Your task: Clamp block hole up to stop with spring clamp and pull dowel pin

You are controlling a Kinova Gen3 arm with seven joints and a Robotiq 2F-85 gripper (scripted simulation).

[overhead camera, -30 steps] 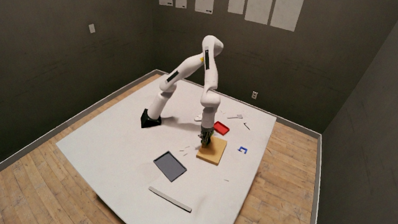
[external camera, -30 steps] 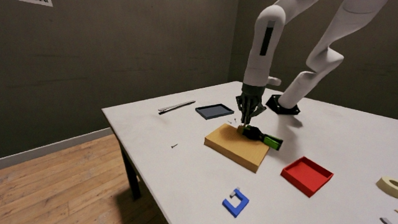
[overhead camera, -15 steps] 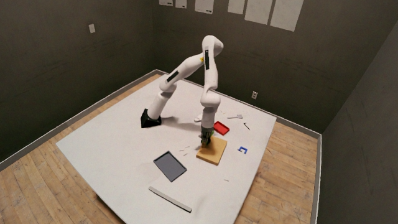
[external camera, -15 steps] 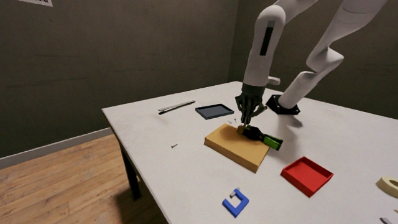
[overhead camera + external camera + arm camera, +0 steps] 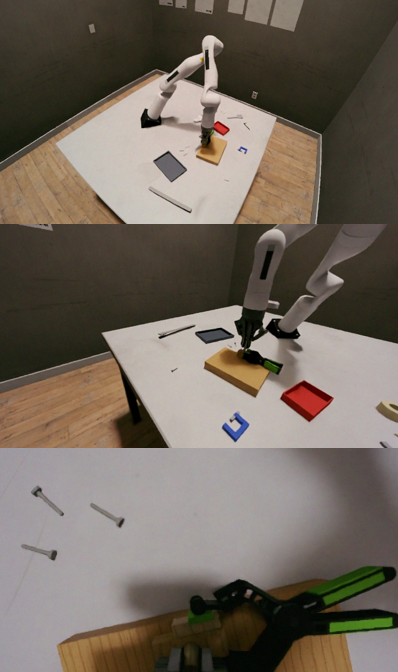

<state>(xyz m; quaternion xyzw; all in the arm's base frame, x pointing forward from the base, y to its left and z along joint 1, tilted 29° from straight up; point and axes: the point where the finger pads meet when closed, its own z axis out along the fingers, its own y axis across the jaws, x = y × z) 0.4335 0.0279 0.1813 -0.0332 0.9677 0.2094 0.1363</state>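
Now: hand 20 mm above the dowel pin. Also, from my hand: grey tray (260 mm to the right, 90 mm below, 50 mm behind); then red tray (220 mm to the left, 90 mm below, 40 mm behind); then small wooden block (50 mm below).
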